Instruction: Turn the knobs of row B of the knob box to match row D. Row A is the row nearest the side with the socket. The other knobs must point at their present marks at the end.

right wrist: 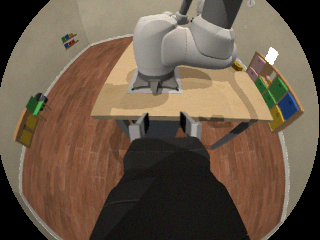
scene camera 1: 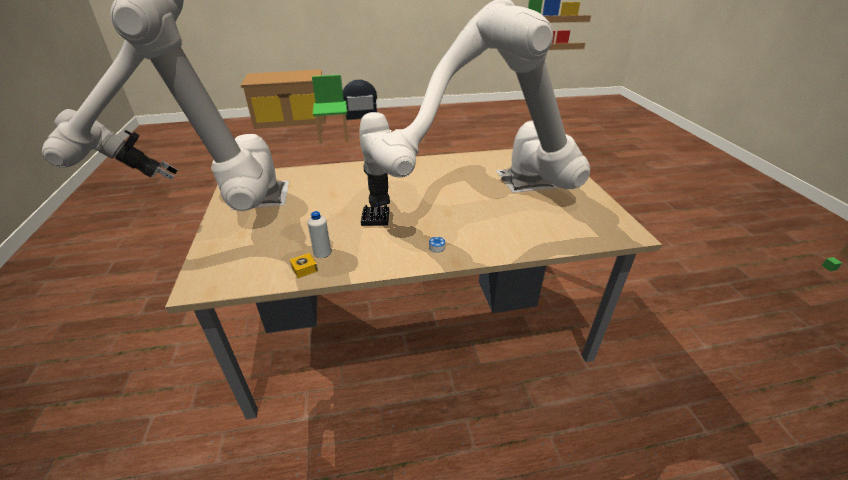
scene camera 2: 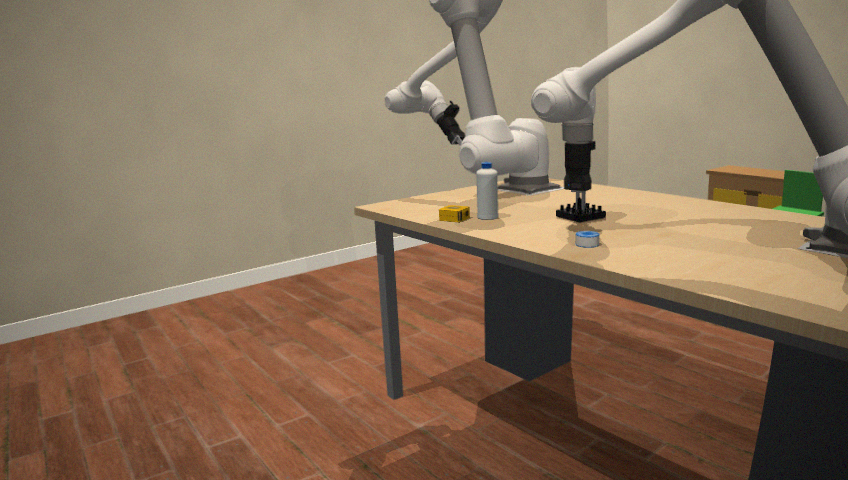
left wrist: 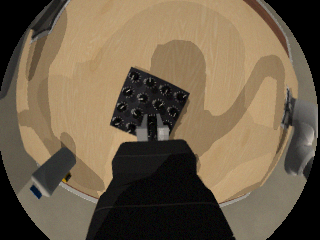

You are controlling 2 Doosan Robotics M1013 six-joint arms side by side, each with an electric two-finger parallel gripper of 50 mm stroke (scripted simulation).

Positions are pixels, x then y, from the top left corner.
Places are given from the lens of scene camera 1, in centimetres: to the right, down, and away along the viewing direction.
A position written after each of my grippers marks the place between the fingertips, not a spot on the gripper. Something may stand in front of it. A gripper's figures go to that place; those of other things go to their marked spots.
my right gripper (scene camera 1: 174, 175): -102, -27, 167
white bottle (scene camera 1: 317, 224): -36, -5, 138
